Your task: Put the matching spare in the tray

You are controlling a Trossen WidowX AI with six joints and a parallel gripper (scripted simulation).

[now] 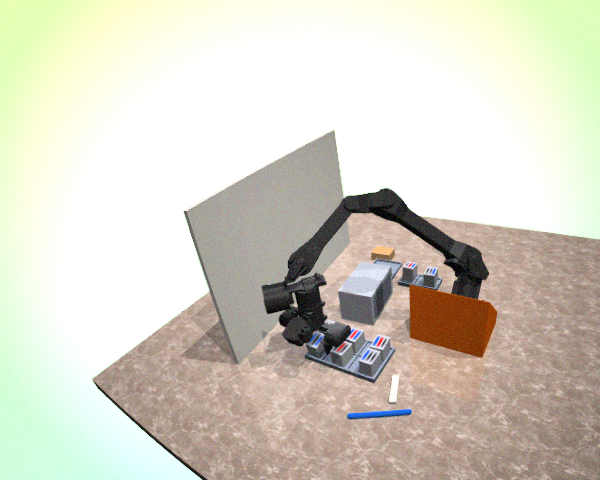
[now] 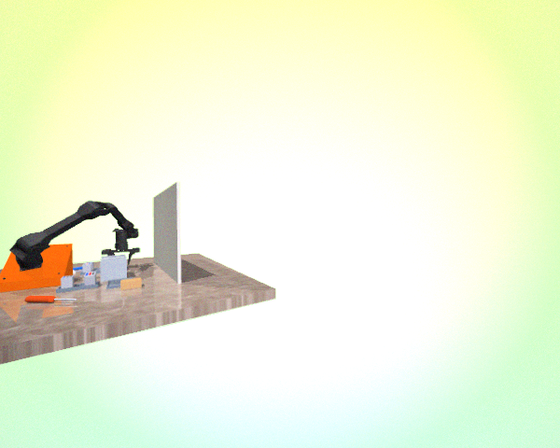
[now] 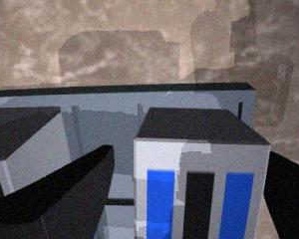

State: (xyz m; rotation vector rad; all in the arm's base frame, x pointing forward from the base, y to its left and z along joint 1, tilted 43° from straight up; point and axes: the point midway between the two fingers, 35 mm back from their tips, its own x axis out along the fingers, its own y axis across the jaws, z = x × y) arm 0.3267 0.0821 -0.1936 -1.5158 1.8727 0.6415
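Right now my gripper tip is 30 mm past the flat grey tray, 420 mm to the left of it and 10 mm above it. The rest, counted from my gripper tip: blue pen: 210 mm behind, 130 mm to the left, 10 mm below; grey spare: 30 mm above; grey mounted unit: 50 mm behind, 220 mm to the right, 30 mm above.
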